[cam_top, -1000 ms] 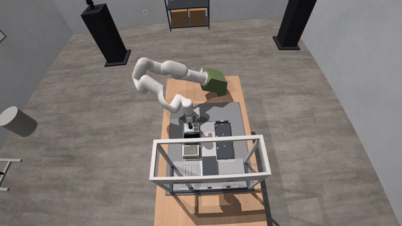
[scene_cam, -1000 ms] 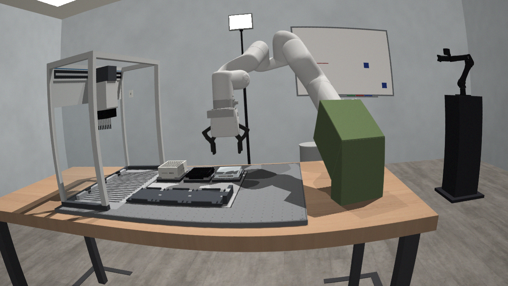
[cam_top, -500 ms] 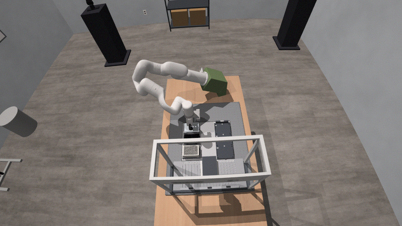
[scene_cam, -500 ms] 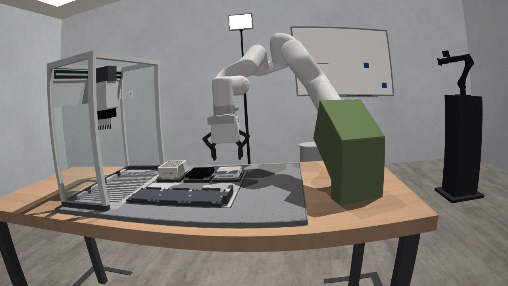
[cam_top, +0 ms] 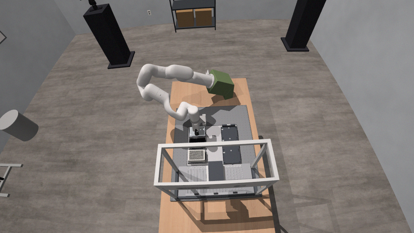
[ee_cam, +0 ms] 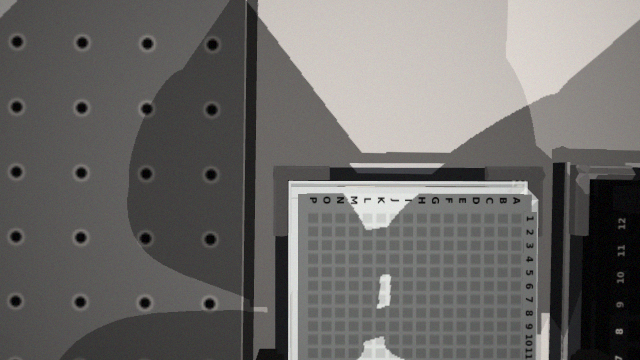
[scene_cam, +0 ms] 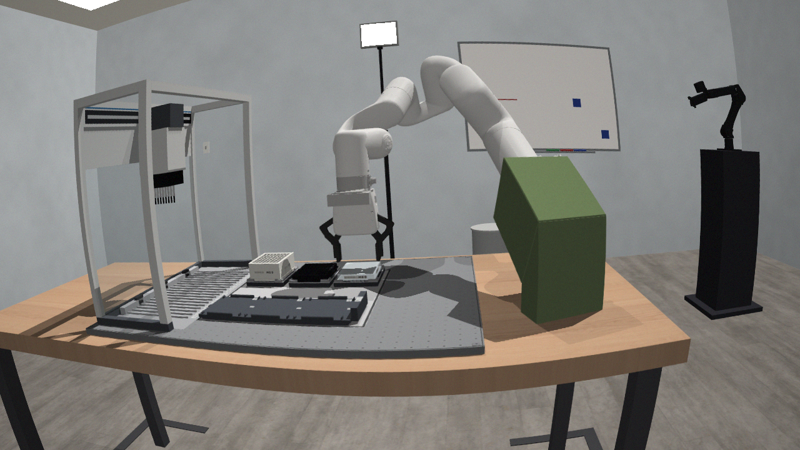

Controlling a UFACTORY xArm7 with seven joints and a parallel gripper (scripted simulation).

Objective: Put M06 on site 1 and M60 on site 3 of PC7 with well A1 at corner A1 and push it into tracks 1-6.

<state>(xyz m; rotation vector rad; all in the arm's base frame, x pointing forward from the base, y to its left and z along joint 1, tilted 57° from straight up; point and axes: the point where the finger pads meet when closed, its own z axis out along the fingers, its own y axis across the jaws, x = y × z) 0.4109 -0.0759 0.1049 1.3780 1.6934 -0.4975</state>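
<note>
The 384-well plate M60 is 3 cm below my hand. Round my hand: nest S2: 11 cm ahead, 5 cm below; then black 96-well plate M06: 11 cm ahead, 3 cm below; then nest S1: 5 cm below.
</note>
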